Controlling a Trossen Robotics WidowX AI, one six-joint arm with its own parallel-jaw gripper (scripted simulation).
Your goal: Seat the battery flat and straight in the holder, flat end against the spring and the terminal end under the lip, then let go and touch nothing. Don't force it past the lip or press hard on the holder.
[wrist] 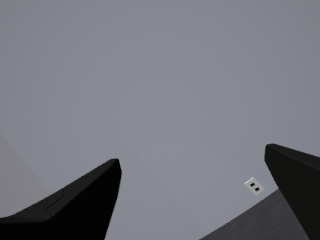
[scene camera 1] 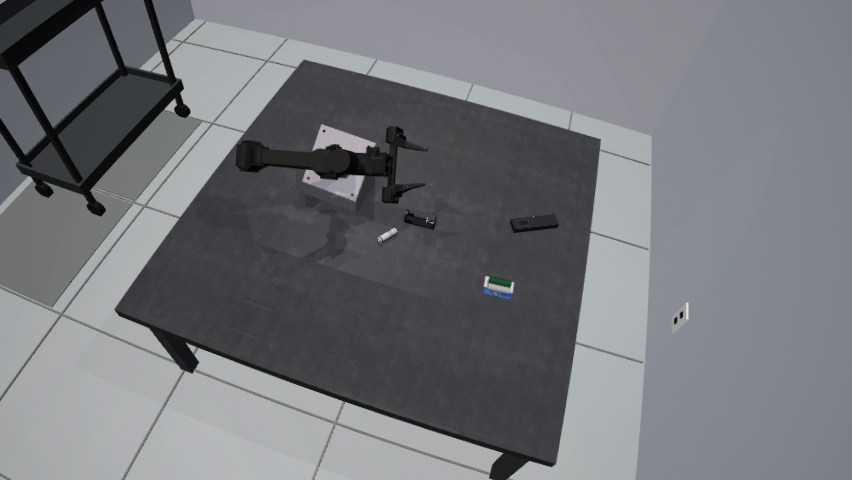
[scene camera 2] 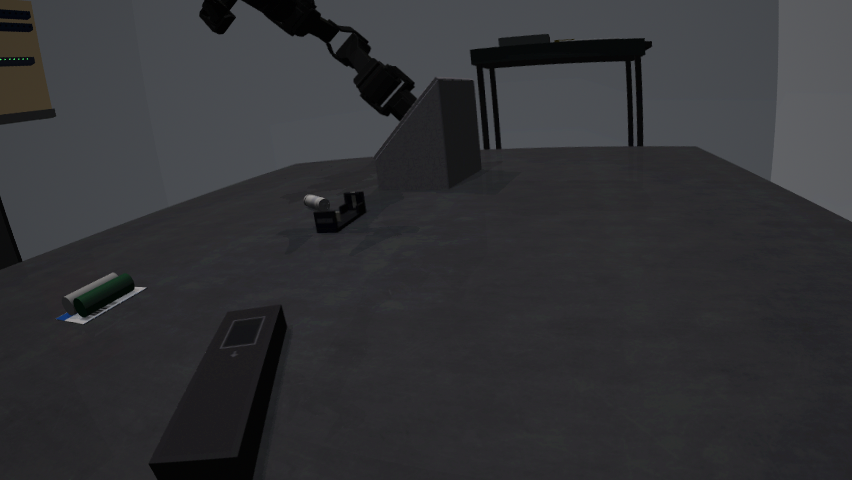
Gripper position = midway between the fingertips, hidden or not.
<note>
My gripper point(scene camera 1: 426, 167) is open, holding nothing. Also in view: a black remote point(scene camera 2: 219, 421).
My gripper also shows in the wrist view point(wrist: 192, 159).
</note>
